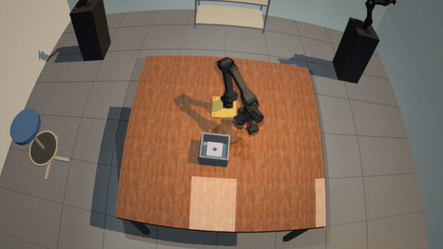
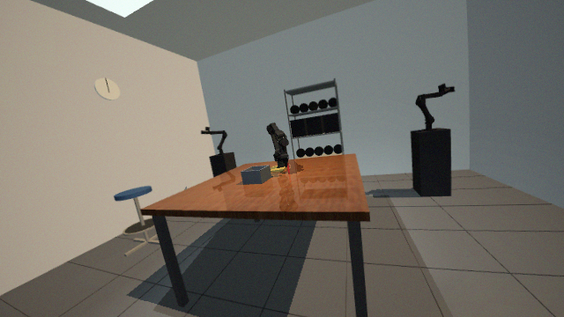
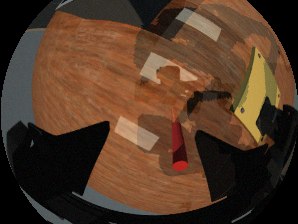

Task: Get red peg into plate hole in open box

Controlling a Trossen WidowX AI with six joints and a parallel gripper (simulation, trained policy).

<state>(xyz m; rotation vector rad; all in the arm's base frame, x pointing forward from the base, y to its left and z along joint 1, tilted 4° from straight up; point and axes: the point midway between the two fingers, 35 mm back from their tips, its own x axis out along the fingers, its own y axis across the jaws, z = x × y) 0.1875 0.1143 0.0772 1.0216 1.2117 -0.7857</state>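
The red peg lies 30 mm behind my gripper tip, 10 mm to the left of it and 20 mm below it. From my gripper tip the other things lie so: pale plate 150 mm ahead, 190 mm to the right, 10 mm below; then dark box 150 mm ahead, 190 mm to the right, 30 mm below.
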